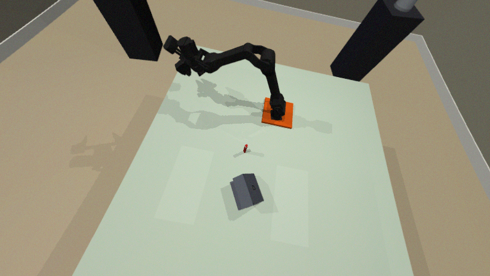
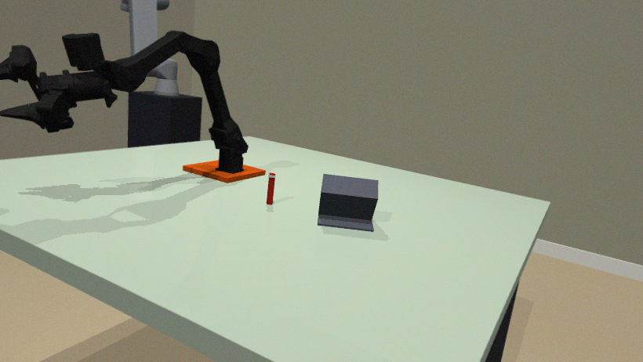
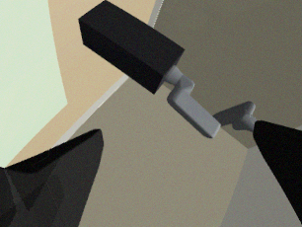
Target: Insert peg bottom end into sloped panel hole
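Now: the red peg 450 mm ahead of my gripper tip, 360 mm to the left of it and 150 mm below it. The rest, counted from my gripper tip: grey sloped panel 650 mm ahead, 380 mm to the left, 160 mm below.
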